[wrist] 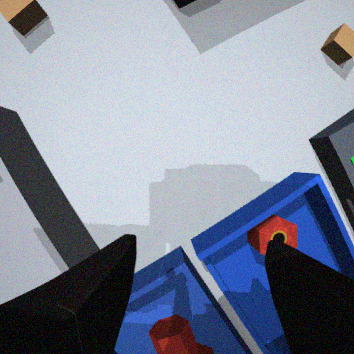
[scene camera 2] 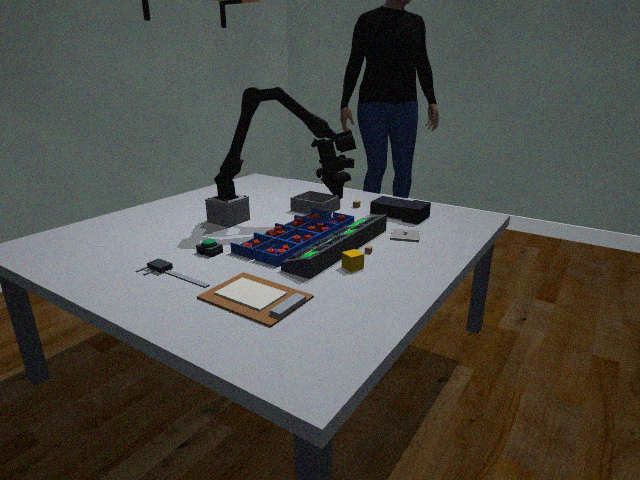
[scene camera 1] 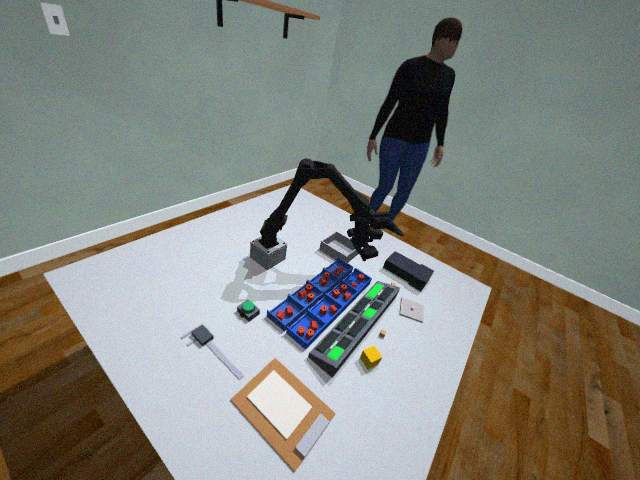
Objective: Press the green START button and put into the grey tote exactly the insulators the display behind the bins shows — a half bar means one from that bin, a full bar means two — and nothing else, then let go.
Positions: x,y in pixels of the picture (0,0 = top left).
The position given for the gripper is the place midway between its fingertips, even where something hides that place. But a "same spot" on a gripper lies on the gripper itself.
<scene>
gripper: wrist 201,248; scene camera 2; scene camera 1
same spot on gripper: [scene camera 1: 359,239] = [scene camera 2: 327,168]
</scene>
